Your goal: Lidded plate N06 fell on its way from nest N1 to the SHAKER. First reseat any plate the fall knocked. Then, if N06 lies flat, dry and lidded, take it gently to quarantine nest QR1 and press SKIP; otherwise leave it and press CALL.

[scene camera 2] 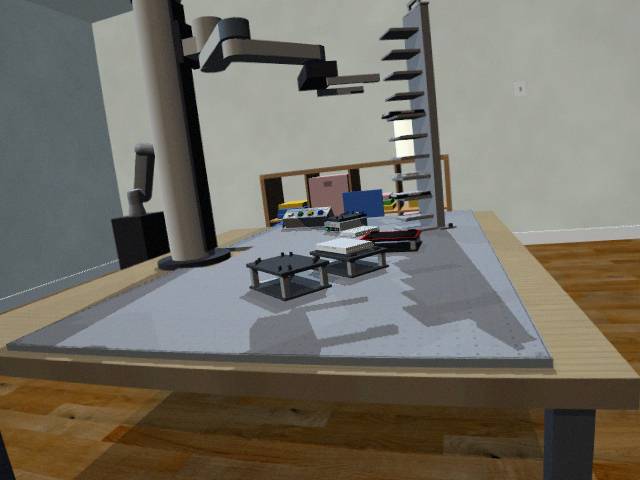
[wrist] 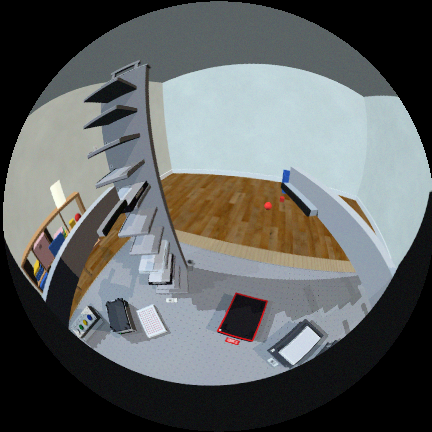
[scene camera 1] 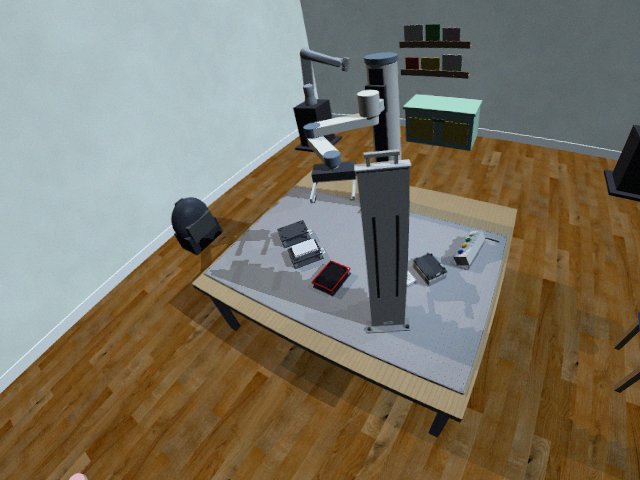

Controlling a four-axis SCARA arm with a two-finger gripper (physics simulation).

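Where they show: gripper, fingertip midpoint: [scene camera 2: 370, 83] [wrist: 198, 180] [scene camera 1: 332, 199]; arm's base, origin of the base link: [scene camera 2: 195, 261].
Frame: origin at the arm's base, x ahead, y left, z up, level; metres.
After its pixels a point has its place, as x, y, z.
My gripper [scene camera 1: 332, 199] @(0.658, 0.050, 0.499) [scene camera 2: 371, 84] @(0.658, 0.050, 0.499) [wrist: 198, 180] @(0.658, 0.050, 0.499) is open and empty, high above the mat. A white plate [scene camera 1: 410, 279] @(0.540, 0.338, 0.029) [scene camera 2: 359, 230] @(0.538, 0.252, 0.029) [wrist: 151, 320] @(0.535, 0.278, 0.029) lies flat on the mat beside the dark-topped shaker [scene camera 1: 429, 267] @(0.467, 0.405, 0.068) [scene camera 2: 345, 222] @(0.466, 0.336, 0.059) [wrist: 119, 316] @(0.459, 0.382, 0.068); the rack partly hides it in scene camera 1. Its lid and any wetness cannot be told. Another white plate [scene camera 1: 305, 248] @(0.600, -0.222, 0.080) [scene camera 2: 343, 245] @(0.602, -0.272, 0.079) [wrist: 300, 345] @(0.592, -0.231, 0.079) rests on a dark nest, looking slightly off-centre. The red-edged nest QR1 [scene camera 1: 331, 276] @(0.692, -0.009, 0.053) [scene camera 2: 392, 236] @(0.693, -0.043, 0.053) [wrist: 243, 317] @(0.681, -0.017, 0.053) bears no plate. The button box [scene camera 1: 469, 249] @(0.305, 0.556, 0.095) [scene camera 2: 307, 217] @(0.260, 0.509, 0.062) [wrist: 86, 321] @(0.279, 0.520, 0.079) has coloured buttons, labels unreadable.
A tall shelf rack [scene camera 1: 387, 196] @(0.804, 0.350, 0.682) [scene camera 2: 433, 129] @(0.825, 0.272, 0.357) [wrist: 144, 120] @(0.812, 0.272, 0.588) stands near the table edge, with plates on some shelves. A second dark nest [scene camera 1: 293, 232] @(0.512, -0.371, 0.071) [scene camera 2: 287, 264] @(0.508, -0.409, 0.071) without a plate stands beside the occupied one. The arm's column [scene camera 1: 392, 103] @(0.043, 0.062, 0.672) [scene camera 2: 170, 129] @(0.032, -0.068, 0.445) rises from the opposite side.
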